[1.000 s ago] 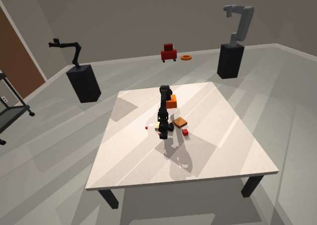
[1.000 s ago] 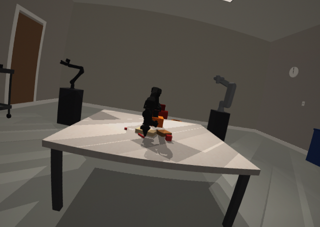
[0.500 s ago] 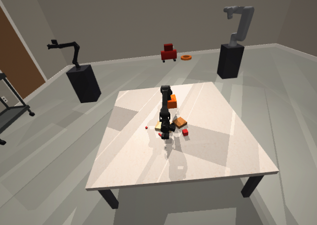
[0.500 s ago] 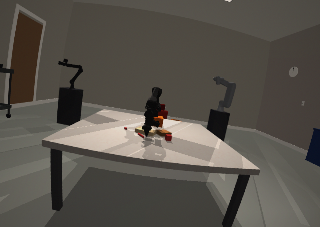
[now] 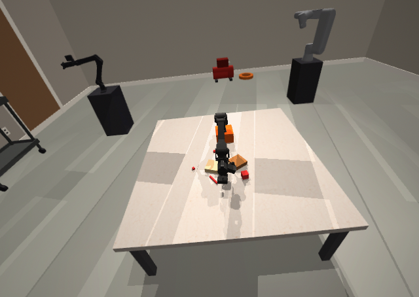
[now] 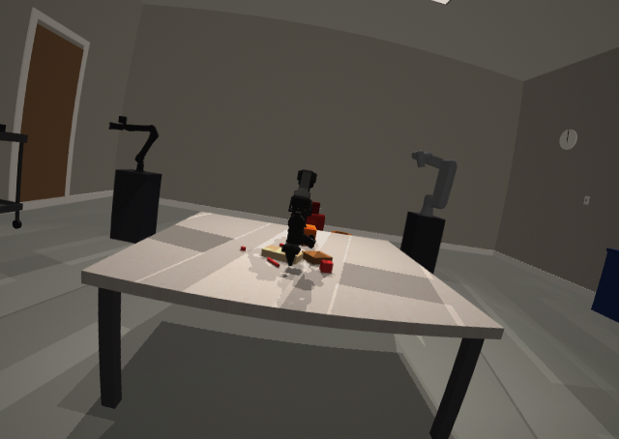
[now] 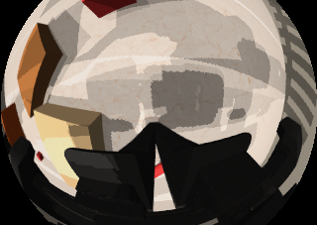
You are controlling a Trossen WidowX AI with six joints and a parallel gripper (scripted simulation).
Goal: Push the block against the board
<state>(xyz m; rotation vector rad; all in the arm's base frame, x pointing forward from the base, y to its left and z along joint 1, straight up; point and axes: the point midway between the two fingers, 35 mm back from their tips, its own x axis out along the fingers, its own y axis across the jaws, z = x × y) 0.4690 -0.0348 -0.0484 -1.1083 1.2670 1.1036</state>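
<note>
Right now my gripper tip is 12 cm past the tan board, 3 cm to the left of it and 1 cm below it. The rest, counted from my gripper tip: brown square block: 15 cm behind, 11 cm to the left, 1 cm above; thin red stick: 1 cm behind, 7 cm to the right.
</note>
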